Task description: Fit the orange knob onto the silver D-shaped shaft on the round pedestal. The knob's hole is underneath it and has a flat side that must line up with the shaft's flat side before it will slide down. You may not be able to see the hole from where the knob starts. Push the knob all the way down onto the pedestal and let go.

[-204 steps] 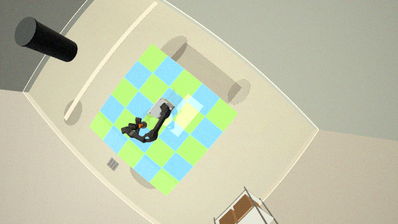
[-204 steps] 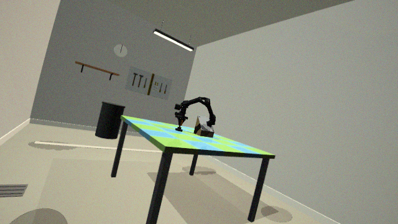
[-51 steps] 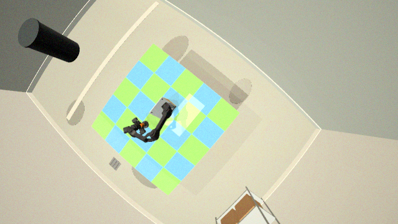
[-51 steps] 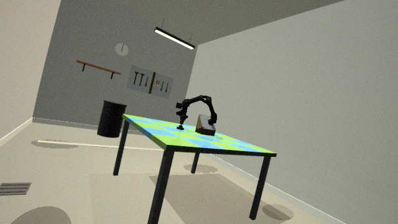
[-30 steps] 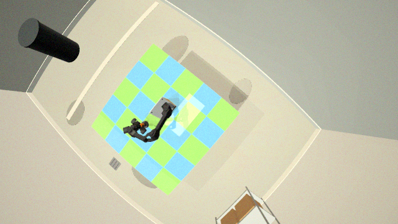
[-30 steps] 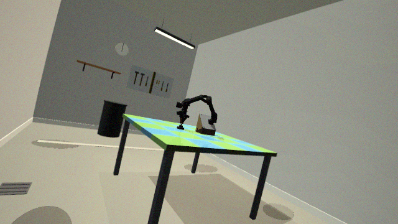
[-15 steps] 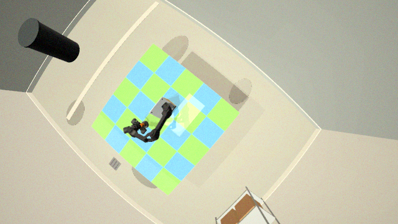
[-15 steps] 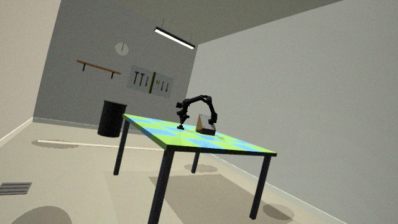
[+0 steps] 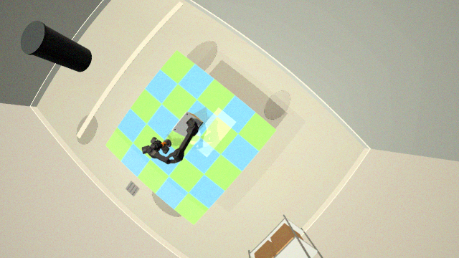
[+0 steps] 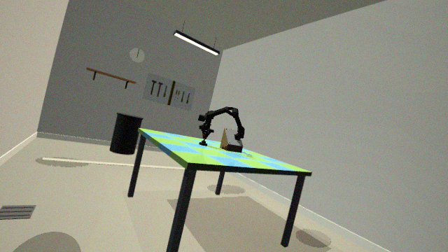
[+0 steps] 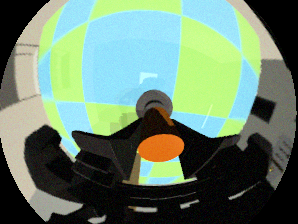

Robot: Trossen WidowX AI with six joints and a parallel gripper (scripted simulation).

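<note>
Right now the orange knob is 30 mm above my gripper tip. Also, from my gripper tip: dark pedestal 40 mm below.
</note>
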